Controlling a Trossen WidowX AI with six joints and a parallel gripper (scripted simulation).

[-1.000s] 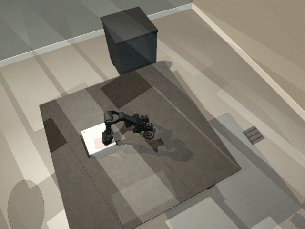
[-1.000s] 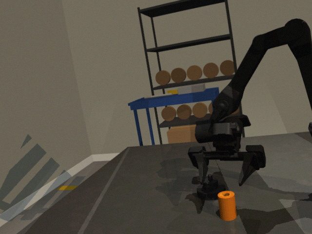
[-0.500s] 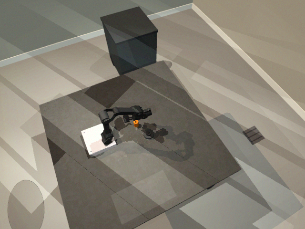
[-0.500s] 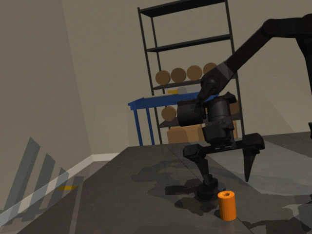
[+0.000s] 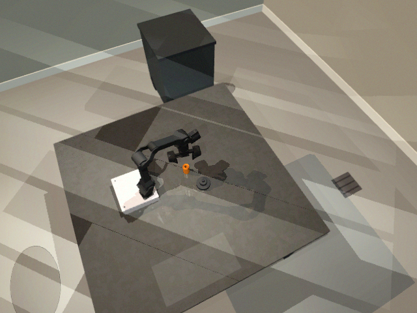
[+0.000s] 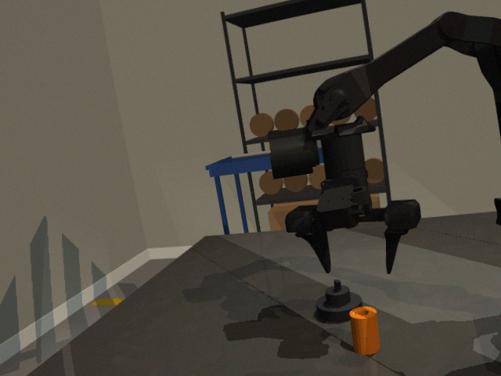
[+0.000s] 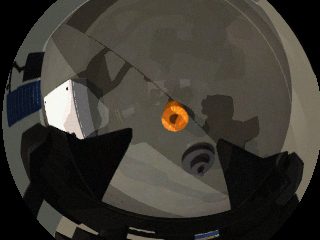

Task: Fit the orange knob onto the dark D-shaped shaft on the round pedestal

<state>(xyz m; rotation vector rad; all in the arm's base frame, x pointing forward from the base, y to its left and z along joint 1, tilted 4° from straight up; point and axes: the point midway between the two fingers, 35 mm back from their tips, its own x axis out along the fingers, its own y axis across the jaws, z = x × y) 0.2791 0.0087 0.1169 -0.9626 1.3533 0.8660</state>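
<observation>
Now: gripper tip 90 mm above the orange knob. The rest, counted from my gripper tip: round dark pedestal 30 mm ahead, 140 mm to the right, 90 mm below.
</observation>
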